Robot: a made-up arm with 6 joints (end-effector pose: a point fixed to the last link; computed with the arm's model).
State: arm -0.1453 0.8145 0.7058 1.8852 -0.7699 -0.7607
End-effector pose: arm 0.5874 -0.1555 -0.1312 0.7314 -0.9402 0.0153
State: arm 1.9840 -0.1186 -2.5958 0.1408 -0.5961 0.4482
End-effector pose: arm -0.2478 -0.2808 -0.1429 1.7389 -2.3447 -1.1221
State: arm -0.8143 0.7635 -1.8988 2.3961 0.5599 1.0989
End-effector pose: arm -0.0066 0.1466 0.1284 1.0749 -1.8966 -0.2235
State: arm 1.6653 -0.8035 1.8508 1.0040 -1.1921 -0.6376
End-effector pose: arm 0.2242 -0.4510 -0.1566 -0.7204 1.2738 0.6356
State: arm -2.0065 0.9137 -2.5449 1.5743 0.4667 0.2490
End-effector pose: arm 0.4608 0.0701 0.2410 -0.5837 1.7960 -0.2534
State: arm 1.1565 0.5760 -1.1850 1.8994 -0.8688 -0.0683
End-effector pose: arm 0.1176 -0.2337 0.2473 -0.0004 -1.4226 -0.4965
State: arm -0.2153 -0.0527 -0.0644 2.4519 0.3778 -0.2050
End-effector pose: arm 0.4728 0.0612 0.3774 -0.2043 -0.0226 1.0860
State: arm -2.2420 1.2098 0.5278 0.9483 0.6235 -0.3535
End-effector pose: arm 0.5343 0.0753 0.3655 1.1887 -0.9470 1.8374
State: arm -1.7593 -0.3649 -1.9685 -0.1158 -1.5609 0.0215
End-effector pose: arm 0.1837 -0.0603 0.9268 -2.1392 -0.4905 -0.6250
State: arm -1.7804 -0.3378 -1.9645 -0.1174 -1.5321 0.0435
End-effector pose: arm 0.1835 -0.0616 0.9220 -2.1025 -0.5265 -0.6554
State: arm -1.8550 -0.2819 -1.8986 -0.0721 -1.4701 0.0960
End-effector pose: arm 0.1825 -0.0909 0.8992 -1.9834 -0.5443 -0.7303
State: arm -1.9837 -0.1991 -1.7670 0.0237 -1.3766 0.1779
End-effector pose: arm 0.1847 -0.1371 0.8541 -1.7999 -0.5258 -0.8400
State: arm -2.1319 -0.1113 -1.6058 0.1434 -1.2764 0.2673
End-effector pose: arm 0.1888 -0.1761 0.7974 -1.6241 -0.4684 -0.9540
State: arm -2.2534 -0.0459 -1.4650 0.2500 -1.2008 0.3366
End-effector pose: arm 0.1884 -0.2002 0.7480 -1.5085 -0.3950 -1.0455
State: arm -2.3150 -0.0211 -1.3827 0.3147 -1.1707 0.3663
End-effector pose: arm 0.1828 -0.2154 0.7188 -1.4594 -0.3346 -1.0915
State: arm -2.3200 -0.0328 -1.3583 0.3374 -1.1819 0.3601
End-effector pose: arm 0.1755 -0.2270 0.7088 -1.4550 -0.2962 -1.0917
